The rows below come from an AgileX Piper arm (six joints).
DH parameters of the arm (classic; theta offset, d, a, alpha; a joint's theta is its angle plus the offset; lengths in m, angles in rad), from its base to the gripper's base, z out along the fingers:
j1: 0 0.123 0 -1.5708
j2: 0.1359 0 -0.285 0
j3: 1.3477 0 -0.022 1.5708
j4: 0 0.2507 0 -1.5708
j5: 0 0 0 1.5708
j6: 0 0.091 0 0
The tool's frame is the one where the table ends.
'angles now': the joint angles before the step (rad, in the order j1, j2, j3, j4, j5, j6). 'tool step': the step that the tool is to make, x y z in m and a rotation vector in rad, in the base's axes. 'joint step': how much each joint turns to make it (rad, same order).
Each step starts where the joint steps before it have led.
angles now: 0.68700 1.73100 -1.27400 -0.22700 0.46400 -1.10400
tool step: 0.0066 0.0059 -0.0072 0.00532 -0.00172 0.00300
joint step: -0.00003 0.03612 -0.01835 -0.00085 -0.02278 0.00282
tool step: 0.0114 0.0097 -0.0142 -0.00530 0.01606 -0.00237
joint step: 0.00003 0.06789 -0.04177 0.00190 -0.01011 0.00512
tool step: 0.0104 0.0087 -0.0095 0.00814 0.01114 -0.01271
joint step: 0.00000 0.05687 -0.04659 0.00084 -0.00526 0.01817
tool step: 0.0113 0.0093 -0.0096 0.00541 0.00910 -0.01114
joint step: 0.00006 0.06108 -0.05625 0.00003 0.00016 0.01500
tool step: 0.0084 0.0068 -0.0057 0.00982 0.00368 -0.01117
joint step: -0.00018 0.04297 -0.04495 0.00027 -0.00005 0.01463
